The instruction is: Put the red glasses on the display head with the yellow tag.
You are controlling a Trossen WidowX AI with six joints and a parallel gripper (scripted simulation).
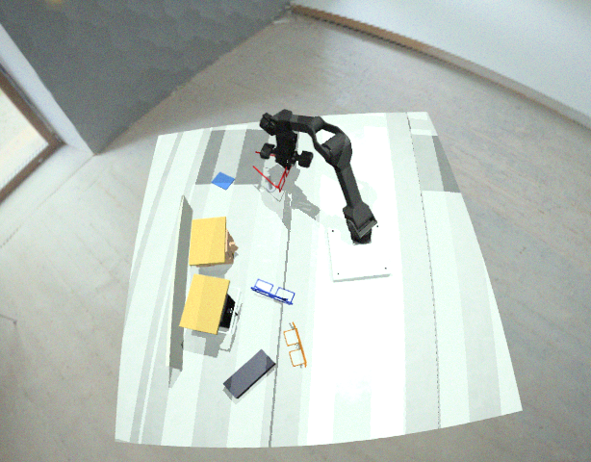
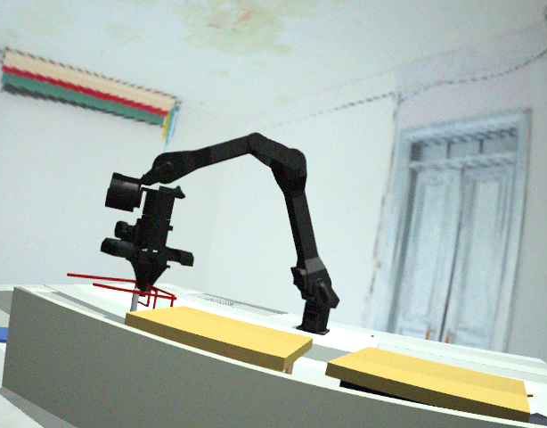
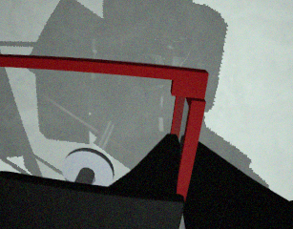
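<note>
Right now the grey stand is 70 mm ahead of my gripper tip, 40 mm to the left of it and 40 mm below it. Also, from my gripper tip: blue square 270 mm ahead, 60 mm below, 20 mm to the right; then black display head 520 mm to the left, 240 mm ahead; then panel 410 mm to the left, 380 mm ahead, 10 mm below.
</note>
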